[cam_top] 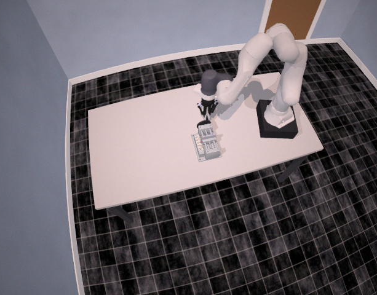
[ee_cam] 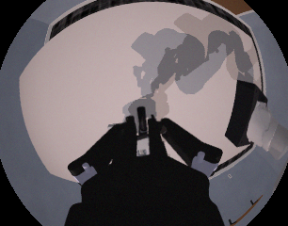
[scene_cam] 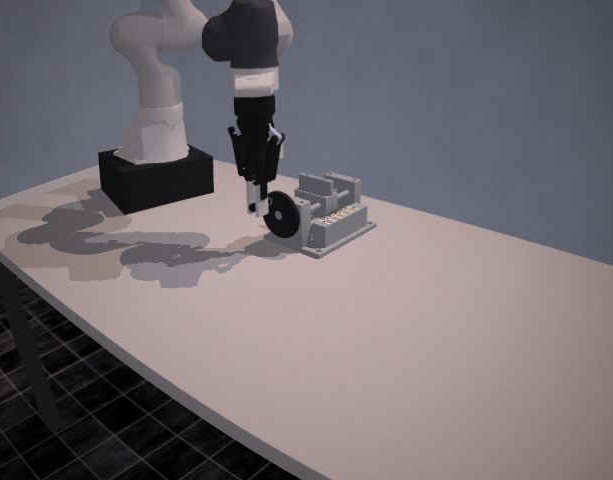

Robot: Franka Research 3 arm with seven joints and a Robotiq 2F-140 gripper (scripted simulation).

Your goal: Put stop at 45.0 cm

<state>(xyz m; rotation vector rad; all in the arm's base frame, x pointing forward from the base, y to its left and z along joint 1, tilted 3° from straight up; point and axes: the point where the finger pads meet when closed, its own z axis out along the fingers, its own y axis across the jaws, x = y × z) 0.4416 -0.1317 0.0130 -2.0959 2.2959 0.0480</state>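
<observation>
Now: hand 1 cm short of the black handwheel, 2 cm to the right of it and 2 cm above it. Also, from my hand: grey stop fixture: 5 cm ahead, 14 cm to the left, 2 cm below.
</observation>
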